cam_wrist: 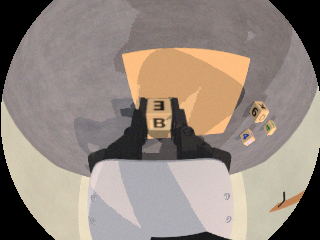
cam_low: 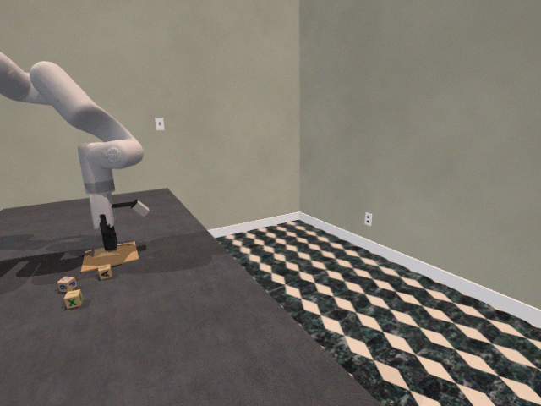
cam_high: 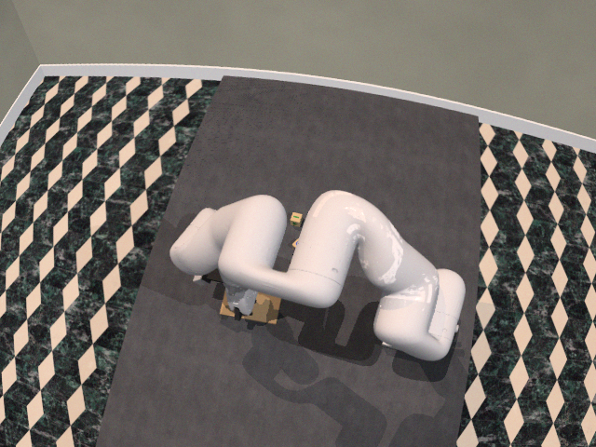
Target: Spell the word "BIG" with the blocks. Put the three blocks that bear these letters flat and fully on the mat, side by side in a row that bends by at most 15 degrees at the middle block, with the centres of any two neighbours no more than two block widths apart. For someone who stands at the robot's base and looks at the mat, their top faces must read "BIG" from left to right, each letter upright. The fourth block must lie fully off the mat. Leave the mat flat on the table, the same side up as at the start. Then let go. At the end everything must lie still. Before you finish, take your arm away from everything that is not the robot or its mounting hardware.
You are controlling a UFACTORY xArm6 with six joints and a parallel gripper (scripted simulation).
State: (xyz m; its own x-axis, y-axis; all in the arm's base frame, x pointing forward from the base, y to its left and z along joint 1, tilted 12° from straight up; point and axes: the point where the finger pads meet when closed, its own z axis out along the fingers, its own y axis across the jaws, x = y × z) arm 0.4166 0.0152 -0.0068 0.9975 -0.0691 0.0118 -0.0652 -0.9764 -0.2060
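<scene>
My hand is 1 cm above the B block. From my hand the other things lie so: tan mat: 4 cm to the right, 3 cm below; then G block: 9 cm behind, 18 cm to the right, 2 cm below.
</scene>
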